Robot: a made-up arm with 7 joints. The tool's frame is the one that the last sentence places.
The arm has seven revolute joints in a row. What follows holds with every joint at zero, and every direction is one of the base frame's.
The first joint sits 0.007 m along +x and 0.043 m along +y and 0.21 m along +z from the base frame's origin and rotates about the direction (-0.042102, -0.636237, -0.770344).
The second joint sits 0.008 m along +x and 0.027 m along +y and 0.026 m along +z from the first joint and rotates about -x.
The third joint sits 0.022 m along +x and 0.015 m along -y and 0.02 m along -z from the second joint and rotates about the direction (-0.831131, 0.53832, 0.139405).
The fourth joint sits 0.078 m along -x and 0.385 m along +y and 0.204 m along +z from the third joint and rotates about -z.
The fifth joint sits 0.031 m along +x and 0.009 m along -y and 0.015 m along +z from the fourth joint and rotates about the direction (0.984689, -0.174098, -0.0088).
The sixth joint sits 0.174 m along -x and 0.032 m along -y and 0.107 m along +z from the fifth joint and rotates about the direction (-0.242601, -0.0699, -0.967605).
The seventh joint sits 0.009 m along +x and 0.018 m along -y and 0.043 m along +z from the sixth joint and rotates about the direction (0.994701, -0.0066, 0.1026).
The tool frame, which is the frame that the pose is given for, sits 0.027 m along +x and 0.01 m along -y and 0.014 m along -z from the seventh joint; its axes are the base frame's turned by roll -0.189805, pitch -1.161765 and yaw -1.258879 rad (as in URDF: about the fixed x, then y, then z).
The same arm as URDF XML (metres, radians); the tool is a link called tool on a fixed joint. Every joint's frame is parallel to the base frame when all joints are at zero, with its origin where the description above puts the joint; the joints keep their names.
<robot name="arm">
  <joint name="tool_fixed" type="fixed">
    <parent link="link7"/>
    <child link="tool"/>
    <origin xyz="0.027 -0.01 -0.014" rpy="-0.1898 -1.1618 -1.2589"/>
  </joint>
  <joint name="joint 7" type="continuous">
    <parent link="link6"/>
    <child link="link7"/>
    <origin xyz="0.009 -0.018 0.043"/>
    <axis xyz="0.994701 -0.0066 0.1026"/>
  </joint>
  <joint name="joint 6" type="continuous">
    <parent link="link5"/>
    <child link="link6"/>
    <origin xyz="-0.174 -0.032 0.107"/>
    <axis xyz="-0.242601 -0.0699 -0.967605"/>
  </joint>
  <joint name="joint 5" type="continuous">
    <parent link="link4"/>
    <child link="link5"/>
    <origin xyz="0.031 -0.009 0.015"/>
    <axis xyz="0.984689 -0.174098 -0.0088"/>
  </joint>
  <joint name="joint 4" type="continuous">
    <parent link="link3"/>
    <child link="link4"/>
    <origin xyz="-0.078 0.385 0.204"/>
    <axis xyz="0 0 -1"/>
  </joint>
  <joint name="joint 3" type="continuous">
    <parent link="link2"/>
    <child link="link3"/>
    <origin xyz="0.022 -0.015 -0.02"/>
    <axis xyz="-0.831131 0.53832 0.139405"/>
  </joint>
  <joint name="joint 2" type="continuous">
    <parent link="link1"/>
    <child link="link2"/>
    <origin xyz="0.008 0.027 0.026"/>
    <axis xyz="-1 0 0"/>
  </joint>
  <joint name="joint 1" type="continuous">
    <parent link="base"/>
    <child link="link1"/>
    <origin xyz="0.007 0.043 0.21"/>
    <axis xyz="-0.042102 -0.636237 -0.770344"/>
  </joint>
  <link name="base"/>
  <link name="link1"/>
  <link name="link2"/>
  <link name="link3"/>
  <link name="link4"/>
  <link name="link5"/>
  <link name="link6"/>
  <link name="link7"/>
  <link name="tool"/>
</robot>

